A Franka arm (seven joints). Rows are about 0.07 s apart.
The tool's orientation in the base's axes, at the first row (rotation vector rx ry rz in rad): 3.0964, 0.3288, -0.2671
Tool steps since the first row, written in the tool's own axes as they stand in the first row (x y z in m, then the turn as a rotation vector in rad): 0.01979, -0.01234, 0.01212, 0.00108, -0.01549, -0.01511; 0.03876, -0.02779, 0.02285, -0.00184, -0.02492, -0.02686; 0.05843, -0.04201, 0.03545, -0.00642, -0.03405, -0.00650; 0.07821, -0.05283, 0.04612, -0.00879, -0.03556, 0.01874; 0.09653, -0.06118, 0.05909, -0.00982, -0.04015, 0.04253; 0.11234, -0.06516, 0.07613, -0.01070, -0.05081, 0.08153; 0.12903, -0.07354, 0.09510, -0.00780, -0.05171, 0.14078; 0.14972, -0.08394, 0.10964, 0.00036, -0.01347, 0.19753; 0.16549, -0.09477, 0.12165, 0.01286, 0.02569, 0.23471; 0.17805, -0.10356, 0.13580, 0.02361, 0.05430, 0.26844; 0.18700, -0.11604, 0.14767, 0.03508, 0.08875, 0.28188
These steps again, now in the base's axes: 0.01444, 0.01575, -0.01530, 0.00032, 0.01589, 0.01473; 0.02767, 0.03442, -0.02909, -0.00250, 0.02490, 0.02682; 0.04152, 0.05196, -0.04485, -0.01224, 0.03218, 0.00756; 0.05652, 0.06627, -0.05872, -0.01907, 0.03231, -0.01690; 0.07024, 0.07779, -0.07462, -0.02501, 0.03577, -0.04015; 0.08178, 0.08437, -0.09411, -0.03464, 0.04468, -0.07841; 0.09292, 0.09537, -0.11564, -0.04196, 0.04413, -0.13728; 0.10823, 0.10932, -0.13349, -0.03559, 0.00649, -0.19466; 0.11913, 0.12277, -0.14800, -0.02156, -0.03048, -0.23350; 0.12701, 0.13348, -0.16407, -0.01086, -0.05738, -0.26862; 0.13102, 0.14713, -0.17727, 0.00517, -0.08914, -0.28388
